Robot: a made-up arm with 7 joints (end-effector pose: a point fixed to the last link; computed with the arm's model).
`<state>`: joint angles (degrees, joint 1 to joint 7).
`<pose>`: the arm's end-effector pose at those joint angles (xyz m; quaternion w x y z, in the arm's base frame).
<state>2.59 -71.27 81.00 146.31 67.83 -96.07 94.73</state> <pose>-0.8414 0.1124 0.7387 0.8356 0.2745 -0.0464 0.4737</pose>
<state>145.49 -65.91 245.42 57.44 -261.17 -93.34 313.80</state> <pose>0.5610 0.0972 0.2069 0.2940 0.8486 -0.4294 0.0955</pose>
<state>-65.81 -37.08 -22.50 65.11 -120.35 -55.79 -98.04</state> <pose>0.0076 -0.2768 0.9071 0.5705 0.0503 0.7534 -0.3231</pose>
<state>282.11 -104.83 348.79 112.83 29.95 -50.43 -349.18</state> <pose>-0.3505 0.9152 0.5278 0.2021 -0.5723 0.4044 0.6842</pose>
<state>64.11 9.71 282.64 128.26 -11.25 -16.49 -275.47</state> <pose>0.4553 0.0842 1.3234 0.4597 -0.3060 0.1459 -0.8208</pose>
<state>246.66 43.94 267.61 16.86 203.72 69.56 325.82</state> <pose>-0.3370 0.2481 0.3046 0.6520 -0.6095 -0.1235 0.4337</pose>
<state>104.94 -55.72 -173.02 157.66 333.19 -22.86 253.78</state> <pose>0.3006 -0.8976 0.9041 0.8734 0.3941 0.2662 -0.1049</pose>
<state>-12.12 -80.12 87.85 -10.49 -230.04 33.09 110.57</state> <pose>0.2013 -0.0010 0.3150 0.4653 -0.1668 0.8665 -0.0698</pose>
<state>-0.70 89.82 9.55 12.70 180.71 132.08 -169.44</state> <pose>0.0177 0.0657 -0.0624 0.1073 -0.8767 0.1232 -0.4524</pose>
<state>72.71 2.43 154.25 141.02 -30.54 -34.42 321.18</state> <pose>-0.0998 -0.1697 1.3993 0.9786 0.1207 0.0823 -0.1447</pose>
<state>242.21 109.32 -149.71 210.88 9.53 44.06 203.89</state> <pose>-0.2126 -0.8080 -0.2933 0.3711 -0.0585 -0.7712 0.5140</pose>
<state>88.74 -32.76 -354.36 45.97 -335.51 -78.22 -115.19</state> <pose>0.0004 0.2977 0.8893 0.1857 0.1321 0.2363 0.9446</pose>
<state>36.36 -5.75 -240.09 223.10 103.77 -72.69 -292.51</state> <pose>0.3015 -0.0783 1.1216 0.0346 0.2000 0.4832 0.8517</pose>
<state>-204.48 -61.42 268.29 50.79 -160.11 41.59 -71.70</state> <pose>0.3955 0.5229 0.3923 0.5362 -0.3526 0.6964 0.3212</pose>
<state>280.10 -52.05 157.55 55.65 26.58 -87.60 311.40</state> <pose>0.1415 0.6399 0.1941 0.0053 0.3054 0.5623 0.7685</pose>
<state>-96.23 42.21 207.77 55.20 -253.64 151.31 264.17</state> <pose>-0.3354 0.1301 0.8567 0.5520 0.4879 -0.5466 0.3982</pose>
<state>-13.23 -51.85 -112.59 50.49 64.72 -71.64 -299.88</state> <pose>-0.5107 -0.3434 0.2783 0.2181 -0.7816 -0.4915 0.3161</pose>
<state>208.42 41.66 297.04 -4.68 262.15 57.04 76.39</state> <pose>0.0380 0.1660 0.1843 0.4438 -0.0258 0.6855 0.5767</pose>
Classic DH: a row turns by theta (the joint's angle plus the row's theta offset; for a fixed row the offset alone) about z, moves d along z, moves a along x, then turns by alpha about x. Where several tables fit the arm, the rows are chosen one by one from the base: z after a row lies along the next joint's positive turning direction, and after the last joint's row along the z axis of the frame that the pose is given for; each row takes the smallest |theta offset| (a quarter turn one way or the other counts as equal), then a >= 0, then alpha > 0; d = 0 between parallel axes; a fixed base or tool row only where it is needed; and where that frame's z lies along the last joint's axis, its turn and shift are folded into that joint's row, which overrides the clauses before.
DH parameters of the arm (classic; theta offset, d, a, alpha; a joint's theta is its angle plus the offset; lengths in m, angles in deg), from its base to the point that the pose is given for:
joint 1: 0 0.339 0 -90
joint 2: 0 0 0 90
joint 3: 0 0.4683 0.0506 90
joint 4: 0 0 0.1197 90
joint 5: 0 0.5289 0 90
joint 6: 0 0 0.0793 -90
joint 7: 0 0.1012 0 0

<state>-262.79 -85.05 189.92 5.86 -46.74 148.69 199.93</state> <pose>-0.0617 -0.0118 0.1887 0.8253 0.5227 -0.0868 -0.1954</pose>
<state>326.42 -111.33 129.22 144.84 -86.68 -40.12 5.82</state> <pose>-0.6216 0.5651 -0.2707 0.0797 0.6855 -0.7074 -0.1524</pose>
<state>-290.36 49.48 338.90 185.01 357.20 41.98 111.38</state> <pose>0.2304 0.7412 1.1456 0.7150 -0.6331 0.2195 -0.1996</pose>
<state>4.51 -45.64 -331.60 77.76 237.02 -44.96 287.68</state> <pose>0.0122 0.3785 0.9568 0.6299 -0.5981 0.4849 0.1023</pose>
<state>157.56 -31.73 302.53 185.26 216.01 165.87 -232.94</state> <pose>0.5077 -0.3498 1.0221 0.1689 0.0760 -0.9796 -0.0778</pose>
